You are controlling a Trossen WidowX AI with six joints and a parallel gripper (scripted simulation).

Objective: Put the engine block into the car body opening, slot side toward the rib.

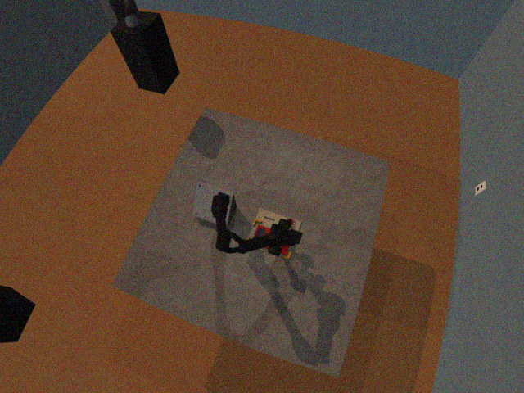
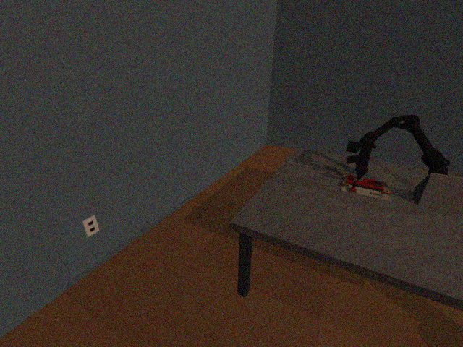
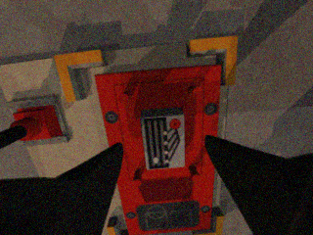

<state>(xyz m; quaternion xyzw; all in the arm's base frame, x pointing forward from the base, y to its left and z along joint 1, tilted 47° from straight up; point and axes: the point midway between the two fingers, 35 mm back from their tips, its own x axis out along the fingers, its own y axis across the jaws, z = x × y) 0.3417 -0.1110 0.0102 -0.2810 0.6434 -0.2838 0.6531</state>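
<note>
The engine block is 2 cm below my gripper tip.
</note>
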